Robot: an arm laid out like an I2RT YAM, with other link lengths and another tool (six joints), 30 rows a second.
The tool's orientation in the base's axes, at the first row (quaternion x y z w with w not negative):
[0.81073 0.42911 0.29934 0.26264]
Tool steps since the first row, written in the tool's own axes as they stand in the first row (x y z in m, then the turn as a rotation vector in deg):
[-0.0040 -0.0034 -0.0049 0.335 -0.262 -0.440]
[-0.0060 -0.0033 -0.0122 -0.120 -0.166 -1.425]
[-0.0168 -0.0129 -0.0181 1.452 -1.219 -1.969]
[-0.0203 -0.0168 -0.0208 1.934 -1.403 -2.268]
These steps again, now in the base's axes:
[-0.0071 -0.0009 0.0000 -0.302 0.489 0.209]
[-0.0132 -0.0014 0.0045 -1.157 0.220 0.829]
[-0.0274 -0.0049 -0.0008 -1.399 2.173 0.890]
[-0.0330 -0.0055 -0.0025 -1.492 2.726 1.094]

